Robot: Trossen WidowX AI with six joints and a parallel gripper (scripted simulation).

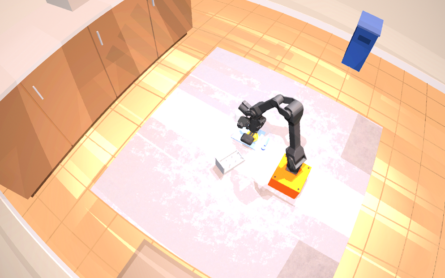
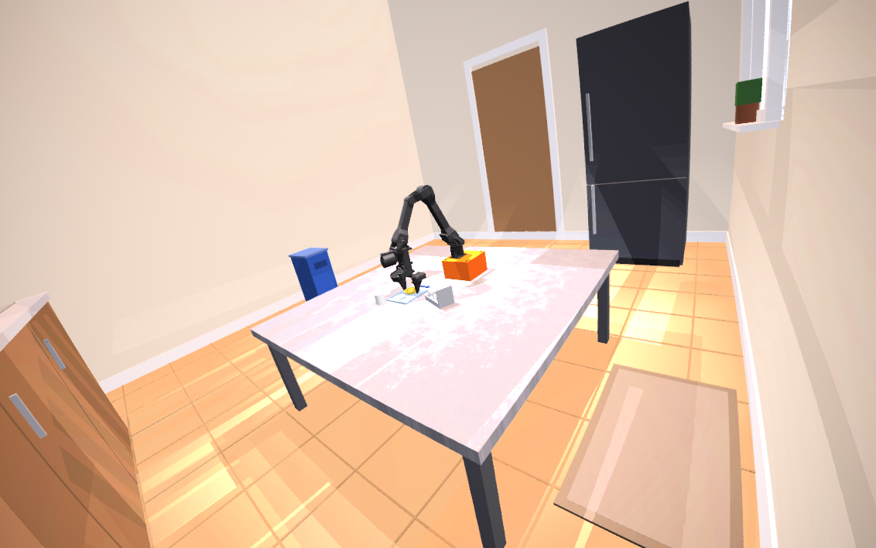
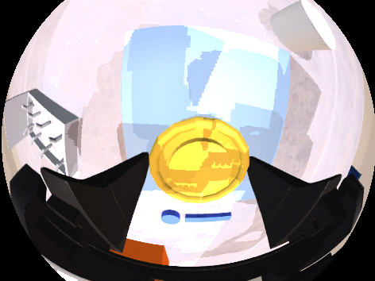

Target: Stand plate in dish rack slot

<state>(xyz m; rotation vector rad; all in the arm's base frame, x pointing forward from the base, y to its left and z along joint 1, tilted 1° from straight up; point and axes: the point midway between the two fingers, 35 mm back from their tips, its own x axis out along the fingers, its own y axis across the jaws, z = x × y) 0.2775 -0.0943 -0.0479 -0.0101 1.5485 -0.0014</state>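
Now: gripper tip 2 cm short of the light blue mat and 1 cm to the left of it. Also, from my gripper tip: white cup 13 cm ahead, 8 cm to the right, 2 cm above; blue spoon 8 cm behind; yellow plate 1 cm above.
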